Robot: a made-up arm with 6 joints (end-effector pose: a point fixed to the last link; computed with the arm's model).
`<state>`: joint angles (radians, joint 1 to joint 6).
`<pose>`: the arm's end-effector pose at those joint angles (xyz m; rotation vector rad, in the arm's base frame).
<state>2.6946 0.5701 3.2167 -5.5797 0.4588 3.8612</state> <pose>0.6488 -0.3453 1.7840 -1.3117 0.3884 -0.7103</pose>
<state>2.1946 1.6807 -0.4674 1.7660 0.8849 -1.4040</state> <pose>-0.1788 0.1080 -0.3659 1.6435 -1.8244 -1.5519</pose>
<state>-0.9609 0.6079 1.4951 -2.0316 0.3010 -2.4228</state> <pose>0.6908 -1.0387 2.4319 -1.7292 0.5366 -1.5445</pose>
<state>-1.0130 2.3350 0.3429 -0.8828 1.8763 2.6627</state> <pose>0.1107 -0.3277 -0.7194 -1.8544 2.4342 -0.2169</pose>
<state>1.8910 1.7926 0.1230 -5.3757 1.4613 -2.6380</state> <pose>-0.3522 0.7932 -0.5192 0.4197 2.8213 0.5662</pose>
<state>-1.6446 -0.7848 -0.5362 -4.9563 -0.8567 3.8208</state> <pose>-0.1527 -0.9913 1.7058 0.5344 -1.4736 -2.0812</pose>
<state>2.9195 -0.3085 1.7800 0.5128 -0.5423 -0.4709</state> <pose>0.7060 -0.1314 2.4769 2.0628 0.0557 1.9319</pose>
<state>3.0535 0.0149 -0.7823 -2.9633 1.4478 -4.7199</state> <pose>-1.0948 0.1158 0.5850 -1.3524 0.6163 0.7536</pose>
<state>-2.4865 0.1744 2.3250 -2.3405 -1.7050 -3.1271</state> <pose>0.4847 0.2754 2.2905 2.6332 -0.2260 -0.7793</pose>
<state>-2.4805 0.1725 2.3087 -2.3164 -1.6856 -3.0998</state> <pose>0.4748 0.2695 2.3055 2.6216 -0.2342 -0.7304</pose>
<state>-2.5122 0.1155 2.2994 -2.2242 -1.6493 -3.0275</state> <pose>0.5438 0.2902 2.2766 2.4972 -0.3534 -0.7067</pose>
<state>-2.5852 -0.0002 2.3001 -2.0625 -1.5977 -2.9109</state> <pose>0.6985 0.3224 2.1868 2.2275 -0.5514 -0.7288</pose>
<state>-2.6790 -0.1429 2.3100 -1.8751 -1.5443 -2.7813</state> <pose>0.8897 0.3286 2.0440 1.8672 -0.7244 -0.7934</pose>
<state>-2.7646 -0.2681 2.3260 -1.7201 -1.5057 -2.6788</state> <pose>1.0489 0.3007 1.8901 1.5395 -0.8167 -0.8696</pose>
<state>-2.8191 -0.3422 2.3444 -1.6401 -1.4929 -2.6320</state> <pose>1.1383 0.2671 1.7789 1.3521 -0.8464 -0.9295</pose>
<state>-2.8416 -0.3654 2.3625 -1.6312 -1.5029 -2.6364</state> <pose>1.1691 0.2490 1.7261 1.3084 -0.8515 -0.9698</pose>
